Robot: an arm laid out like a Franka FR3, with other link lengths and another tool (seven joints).
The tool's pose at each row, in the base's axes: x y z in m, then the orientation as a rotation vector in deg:
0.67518, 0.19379, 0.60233, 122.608, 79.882, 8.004
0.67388, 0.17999, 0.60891, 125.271, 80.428, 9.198
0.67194, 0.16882, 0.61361, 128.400, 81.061, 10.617
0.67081, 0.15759, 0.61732, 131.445, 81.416, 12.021
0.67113, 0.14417, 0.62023, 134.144, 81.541, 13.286
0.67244, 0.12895, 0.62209, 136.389, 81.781, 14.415
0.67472, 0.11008, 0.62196, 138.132, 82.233, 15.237
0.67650, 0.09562, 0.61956, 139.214, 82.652, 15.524
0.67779, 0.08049, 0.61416, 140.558, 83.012, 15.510
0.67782, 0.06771, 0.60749, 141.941, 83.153, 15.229
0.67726, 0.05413, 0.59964, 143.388, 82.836, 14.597
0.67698, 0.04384, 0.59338, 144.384, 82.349, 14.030
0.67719, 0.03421, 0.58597, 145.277, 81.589, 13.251
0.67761, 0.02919, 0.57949, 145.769, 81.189, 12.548
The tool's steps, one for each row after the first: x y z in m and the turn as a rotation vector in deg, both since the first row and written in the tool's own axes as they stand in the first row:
-0.01397, 0.00634, -0.00034, 1.837, 1.836, 1.072
-0.02554, 0.01043, -0.00045, 4.008, 3.995, 2.314
-0.03658, 0.01468, 0.00061, 6.034, 5.994, 3.648
-0.04870, 0.02033, 0.00378, 7.770, 7.695, 4.917
-0.06170, 0.02675, 0.00892, 9.257, 9.214, 5.895
-0.07700, 0.03398, 0.01758, 10.539, 10.471, 6.484
-0.08821, 0.03836, 0.02613, 11.458, 11.173, 6.724
-0.09958, 0.04099, 0.03725, 12.649, 11.756, 7.033
-0.10919, 0.04128, 0.04799, 13.868, 12.105, 7.419
-0.11951, 0.04071, 0.05980, 15.070, 12.084, 8.005
-0.12720, 0.04023, 0.06906, 15.840, 11.887, 8.525
-0.13385, 0.03937, 0.07920, 16.498, 11.425, 9.113
-0.13660, 0.03782, 0.08678, 16.954, 11.022, 9.372

